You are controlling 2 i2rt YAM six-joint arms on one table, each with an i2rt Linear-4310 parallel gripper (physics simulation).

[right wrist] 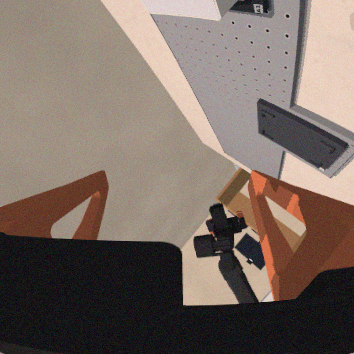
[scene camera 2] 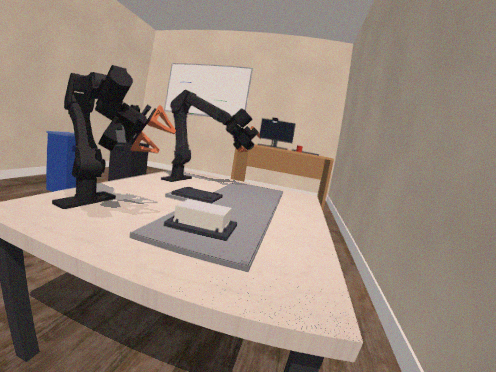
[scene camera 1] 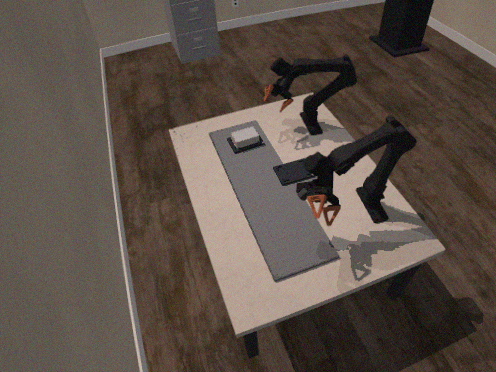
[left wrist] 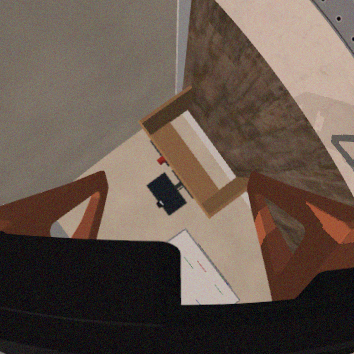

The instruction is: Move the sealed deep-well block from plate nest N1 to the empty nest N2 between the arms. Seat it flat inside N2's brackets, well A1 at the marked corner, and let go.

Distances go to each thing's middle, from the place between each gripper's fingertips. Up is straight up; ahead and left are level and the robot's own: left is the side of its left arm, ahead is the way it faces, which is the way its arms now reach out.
Scene:
I see my left gripper 44 cm to the left of the dark nest plate (right wrist: 308, 141), 21 cm above it and 10 cm past it. From my left hand the other things lie so: white deep-well block (scene camera 2: 204, 215) 73 cm to the right, 19 cm below, 5 cm ahead.
I see the white deep-well block 17 cm below my right hand, 14 cm ahead of it and 2 cm to the right of it. Round my right hand: dark nest plate: 27 cm to the left, 19 cm below.

